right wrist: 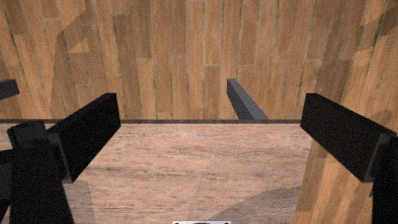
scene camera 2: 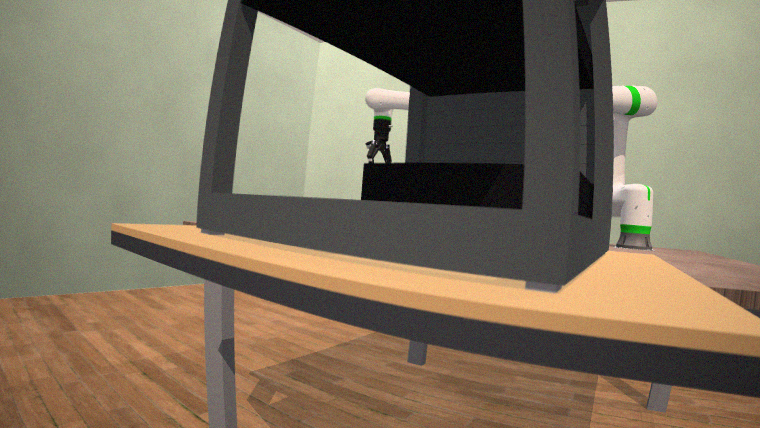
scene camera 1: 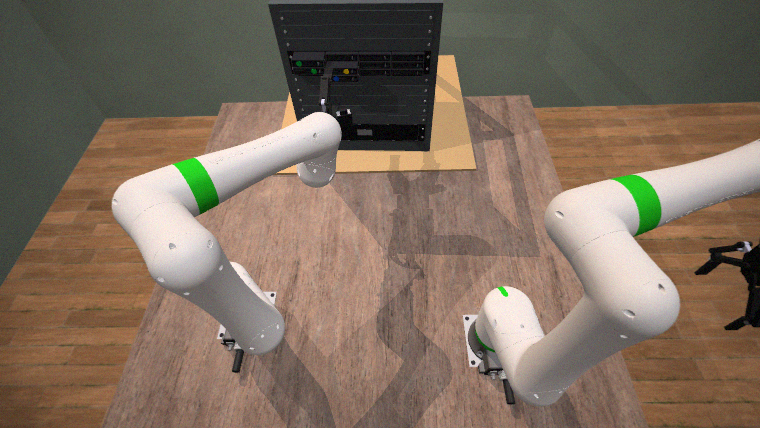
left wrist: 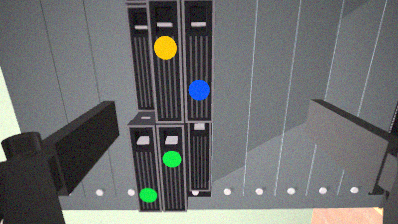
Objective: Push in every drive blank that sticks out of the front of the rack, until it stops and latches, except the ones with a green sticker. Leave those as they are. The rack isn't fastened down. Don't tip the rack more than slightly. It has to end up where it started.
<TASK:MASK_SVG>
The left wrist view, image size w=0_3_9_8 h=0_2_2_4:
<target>my left gripper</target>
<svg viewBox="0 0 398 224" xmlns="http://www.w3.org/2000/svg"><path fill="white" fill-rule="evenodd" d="M115 101L101 102L43 140L39 132L24 132L12 135L1 141L6 161L0 162L0 223L3 217L2 224L66 224L58 196L69 196L120 135ZM310 99L304 134L371 194L383 194L378 208L383 208L383 224L398 224L398 137L322 99Z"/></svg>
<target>dark rack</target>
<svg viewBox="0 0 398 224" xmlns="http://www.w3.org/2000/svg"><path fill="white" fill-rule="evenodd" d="M215 0L214 123L211 123L211 191L190 192L189 190L187 210L378 208L383 194L371 194L304 133L310 99L322 99L398 137L398 0ZM0 0L0 68L21 133L39 132L43 140L102 101L115 101L120 135L69 196L58 196L62 210L138 210L127 124L138 114L136 112L124 7L127 4L124 4L124 0Z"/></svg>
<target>green-stickered blank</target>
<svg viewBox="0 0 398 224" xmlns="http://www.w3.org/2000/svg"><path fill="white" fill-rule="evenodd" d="M185 121L184 123L156 124L163 212L187 212L188 123L185 123Z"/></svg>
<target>green-stickered blank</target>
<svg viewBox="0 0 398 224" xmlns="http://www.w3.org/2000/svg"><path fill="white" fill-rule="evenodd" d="M138 112L134 119L127 124L138 212L159 213L163 212L155 112Z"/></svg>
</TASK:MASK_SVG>
